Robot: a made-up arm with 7 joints.
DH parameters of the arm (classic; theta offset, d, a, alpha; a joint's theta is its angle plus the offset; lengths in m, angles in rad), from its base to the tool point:
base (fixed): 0.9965 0 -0.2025 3.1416
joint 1: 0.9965 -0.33 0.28 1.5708
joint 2: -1.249 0 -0.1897 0
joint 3: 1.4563 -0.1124 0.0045 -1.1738
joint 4: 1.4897 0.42 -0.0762 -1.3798
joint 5: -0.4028 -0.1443 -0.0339 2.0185
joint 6: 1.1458 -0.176 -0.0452 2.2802
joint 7: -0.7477 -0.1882 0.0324 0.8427
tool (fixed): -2.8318 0.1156 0 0
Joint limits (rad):
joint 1: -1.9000..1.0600
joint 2: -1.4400..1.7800
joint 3: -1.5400..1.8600
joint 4: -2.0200..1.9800
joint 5: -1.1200..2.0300
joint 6: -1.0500..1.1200
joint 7: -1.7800..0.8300
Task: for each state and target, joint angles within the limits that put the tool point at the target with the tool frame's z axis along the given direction. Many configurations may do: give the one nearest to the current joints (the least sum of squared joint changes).
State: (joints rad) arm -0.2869 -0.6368 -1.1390 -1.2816 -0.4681 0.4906 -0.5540
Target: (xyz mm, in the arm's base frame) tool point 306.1 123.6 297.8 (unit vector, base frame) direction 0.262 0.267 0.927
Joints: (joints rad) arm -0.3752 -0.6588 -1.1242 -1.1182 -0.8458 0.7907 -0.7116
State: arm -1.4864 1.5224 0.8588 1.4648 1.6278 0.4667 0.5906
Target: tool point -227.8 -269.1 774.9 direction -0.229 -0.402 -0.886
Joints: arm -1.4187 1.7800 1.4346 1.0912 0.8902 0.3932 0.4068
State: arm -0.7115 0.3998 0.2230 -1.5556 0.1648 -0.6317 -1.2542
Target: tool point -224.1 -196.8 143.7 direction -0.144 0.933 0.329
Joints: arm -1.0023 0.2723 0.1710 -1.5971 -0.0811 -0.3366 -1.6744
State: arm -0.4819 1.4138 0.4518 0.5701 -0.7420 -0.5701 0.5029
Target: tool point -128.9 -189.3 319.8 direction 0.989 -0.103 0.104
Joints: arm -0.9536 0.8454 1.1256 0.4182 -0.6182 -0.2105 0.1052
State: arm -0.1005 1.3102 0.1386 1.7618 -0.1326 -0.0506 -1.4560
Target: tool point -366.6 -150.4 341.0 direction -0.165 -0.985 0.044
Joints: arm 0.4419 1.5860 0.3646 1.4459 0.0601 -0.3214 -1.4886
